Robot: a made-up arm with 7 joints.
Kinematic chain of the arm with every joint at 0, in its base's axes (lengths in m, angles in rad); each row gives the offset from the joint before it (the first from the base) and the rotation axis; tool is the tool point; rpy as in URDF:
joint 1: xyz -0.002 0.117 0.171 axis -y
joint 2: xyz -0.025 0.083 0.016 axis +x
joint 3: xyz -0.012 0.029 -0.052 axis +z
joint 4: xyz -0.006 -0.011 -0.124 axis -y
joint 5: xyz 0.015 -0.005 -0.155 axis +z
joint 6: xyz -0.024 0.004 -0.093 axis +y
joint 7: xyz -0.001 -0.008 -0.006 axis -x
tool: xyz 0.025 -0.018 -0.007 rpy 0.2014 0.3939 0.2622
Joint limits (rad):
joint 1: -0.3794..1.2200
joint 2: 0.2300..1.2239
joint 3: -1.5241..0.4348
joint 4: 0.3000..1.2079
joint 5: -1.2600..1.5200
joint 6: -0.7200..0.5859
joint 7: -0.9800..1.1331
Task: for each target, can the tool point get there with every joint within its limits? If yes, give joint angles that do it. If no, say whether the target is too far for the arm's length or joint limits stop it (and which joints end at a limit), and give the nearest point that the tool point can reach.
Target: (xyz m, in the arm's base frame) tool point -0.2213 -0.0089 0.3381
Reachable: no: joint limits stop it (at a limit: joint 1, joint 2, joint 3, joint 4, joint 6) | nearest point -0.1455 0.0637 -0.0391 | short by 0.392 m
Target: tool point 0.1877 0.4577 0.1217
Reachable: yes | joints 0.1190 1.1074 0.1880 1.0528 0.7470 -0.3211 0.7018
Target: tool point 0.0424 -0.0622 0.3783
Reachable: no: joint limits stop it (at a limit: joint 1, joint 2, joint 4, joint 5) | nearest point 0.2753 0.0964 0.2078 | short by 0.329 m
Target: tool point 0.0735 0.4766 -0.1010
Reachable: yes | joints 0.0803 0.8789 -0.5289 0.3779 0.8410 -0.5209 -0.4765
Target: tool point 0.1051 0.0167 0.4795
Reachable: no: joint limits stop it (at a limit: joint 1, joint 2, joint 4, joint 5, joint 6) | nearest point 0.2851 0.1556 0.2661 | short by 0.312 m
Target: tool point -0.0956 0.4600 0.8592
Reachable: no: too far | nearest point 0.0374 0.4689 0.3876 | short by 0.490 m
